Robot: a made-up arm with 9 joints. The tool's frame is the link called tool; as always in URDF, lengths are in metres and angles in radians. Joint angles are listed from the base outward.
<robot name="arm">
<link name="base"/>
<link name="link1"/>
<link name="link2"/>
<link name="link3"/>
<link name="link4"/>
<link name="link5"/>
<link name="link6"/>
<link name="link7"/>
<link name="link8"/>
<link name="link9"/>
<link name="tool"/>
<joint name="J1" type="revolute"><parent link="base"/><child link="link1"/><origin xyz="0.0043 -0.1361 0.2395"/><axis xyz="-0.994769 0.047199 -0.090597"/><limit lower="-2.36" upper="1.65"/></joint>
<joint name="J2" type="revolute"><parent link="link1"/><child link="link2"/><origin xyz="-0.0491 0.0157 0"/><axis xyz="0.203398 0.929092 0.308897"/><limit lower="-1.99" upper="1.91"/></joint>
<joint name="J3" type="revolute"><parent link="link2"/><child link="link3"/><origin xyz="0.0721 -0.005 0.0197"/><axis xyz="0 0 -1"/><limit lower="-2.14" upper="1.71"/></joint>
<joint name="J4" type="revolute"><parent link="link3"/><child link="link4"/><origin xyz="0.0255 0.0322 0.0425"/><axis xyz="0 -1 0"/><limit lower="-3.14" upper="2.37"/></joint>
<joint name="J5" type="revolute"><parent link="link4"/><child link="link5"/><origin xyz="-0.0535 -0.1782 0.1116"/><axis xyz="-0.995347 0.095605 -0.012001"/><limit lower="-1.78" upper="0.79"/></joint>
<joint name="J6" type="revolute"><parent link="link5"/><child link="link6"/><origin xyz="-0.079 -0.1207 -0.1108"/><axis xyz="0 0 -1"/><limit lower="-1.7" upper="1.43"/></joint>
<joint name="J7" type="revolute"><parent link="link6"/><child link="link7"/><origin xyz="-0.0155 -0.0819 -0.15"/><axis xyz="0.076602 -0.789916 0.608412"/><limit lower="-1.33" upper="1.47"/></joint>
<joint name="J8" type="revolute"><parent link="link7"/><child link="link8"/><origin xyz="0.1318 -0.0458 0.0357"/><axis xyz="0 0 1"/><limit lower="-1.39" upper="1.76"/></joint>
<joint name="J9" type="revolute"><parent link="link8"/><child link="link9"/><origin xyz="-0.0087 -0.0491 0.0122"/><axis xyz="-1 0 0"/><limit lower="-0.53" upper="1.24"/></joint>
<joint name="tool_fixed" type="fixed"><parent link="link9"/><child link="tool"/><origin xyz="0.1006 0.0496 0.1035"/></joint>
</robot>
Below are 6 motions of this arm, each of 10 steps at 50 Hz.
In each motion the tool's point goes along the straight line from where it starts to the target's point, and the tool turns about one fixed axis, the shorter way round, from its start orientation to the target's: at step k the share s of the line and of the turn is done. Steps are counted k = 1, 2, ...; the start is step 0. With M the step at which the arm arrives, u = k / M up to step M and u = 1 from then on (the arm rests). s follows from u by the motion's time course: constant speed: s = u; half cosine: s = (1 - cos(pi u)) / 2; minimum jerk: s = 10 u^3 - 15 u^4 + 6 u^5.
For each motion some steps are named. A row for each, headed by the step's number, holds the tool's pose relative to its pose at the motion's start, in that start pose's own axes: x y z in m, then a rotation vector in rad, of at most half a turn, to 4 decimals.
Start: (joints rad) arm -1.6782 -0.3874 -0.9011 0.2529 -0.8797 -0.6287 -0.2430 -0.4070 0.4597
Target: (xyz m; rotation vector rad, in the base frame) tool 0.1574 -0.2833 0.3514 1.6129 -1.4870 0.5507
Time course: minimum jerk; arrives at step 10
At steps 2, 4, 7, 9, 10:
2: 0.0002 0.0020 0.0022 0.0010 -0.0097 0.0083
4: 0.0012 0.0108 0.0122 0.0058 -0.0534 0.0453
7: 0.0033 0.0286 0.0322 0.0152 -0.1408 0.1193
9: 0.0039 0.0339 0.0381 0.0180 -0.1668 0.1413
10: 0.0039 0.0342 0.0384 0.0181 -0.1683 0.1426

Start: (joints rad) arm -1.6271 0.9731 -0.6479 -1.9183 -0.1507 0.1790 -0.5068 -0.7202 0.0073
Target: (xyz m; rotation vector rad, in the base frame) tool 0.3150 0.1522 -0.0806 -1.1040 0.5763 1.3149
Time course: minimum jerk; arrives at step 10
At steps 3, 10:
3: 0.0016 0.0030 -0.0095 -0.0005 0.0207 0.0060
10: 0.0097 0.0182 -0.0584 -0.0032 0.1268 0.0371

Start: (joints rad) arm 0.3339 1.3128 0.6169 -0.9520 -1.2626 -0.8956 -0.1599 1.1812 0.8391
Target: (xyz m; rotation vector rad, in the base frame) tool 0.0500 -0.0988 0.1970 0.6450 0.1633 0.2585
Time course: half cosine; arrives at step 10
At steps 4, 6, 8, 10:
4: -0.0058 0.0040 0.0089 0.0569 -0.0407 0.0526
6: -0.0109 0.0076 0.0168 0.1078 -0.0772 0.0997
8: -0.0151 0.0105 0.0232 0.1490 -0.1067 0.1377
10: -0.0167 0.0117 0.0257 0.1647 -0.1179 0.1523

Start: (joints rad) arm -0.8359 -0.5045 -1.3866 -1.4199 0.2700 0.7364 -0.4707 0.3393 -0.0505
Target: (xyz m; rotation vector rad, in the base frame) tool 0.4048 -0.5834 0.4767 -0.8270 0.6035 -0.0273
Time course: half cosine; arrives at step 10
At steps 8, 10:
8: -0.0477 -0.0358 -0.0617 -0.0472 0.2074 -0.1664
10: -0.0527 -0.0396 -0.0682 -0.0522 0.2293 -0.1839

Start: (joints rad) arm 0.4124 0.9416 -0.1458 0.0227 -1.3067 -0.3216 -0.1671 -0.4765 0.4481
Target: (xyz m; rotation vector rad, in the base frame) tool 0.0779 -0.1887 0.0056 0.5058 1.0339 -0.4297
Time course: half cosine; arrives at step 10
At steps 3, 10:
3: -0.0019 -0.0066 0.0035 0.0049 -0.0219 -0.0298
10: -0.0090 -0.0320 0.0168 0.0238 -0.1061 -0.1445

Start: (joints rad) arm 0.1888 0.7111 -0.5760 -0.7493 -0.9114 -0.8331 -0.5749 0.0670 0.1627
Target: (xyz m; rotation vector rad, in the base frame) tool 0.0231 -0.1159 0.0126 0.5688 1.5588 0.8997
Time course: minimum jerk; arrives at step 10
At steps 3, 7, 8, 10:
3: -0.0037 -0.0078 0.0005 -0.0168 0.0008 -0.0244
7: -0.0189 -0.0401 0.0028 -0.0863 0.0044 -0.1254
8: -0.0213 -0.0452 0.0031 -0.0972 0.0049 -0.1411
10: -0.0226 -0.0480 0.0033 -0.1031 0.0052 -0.1498

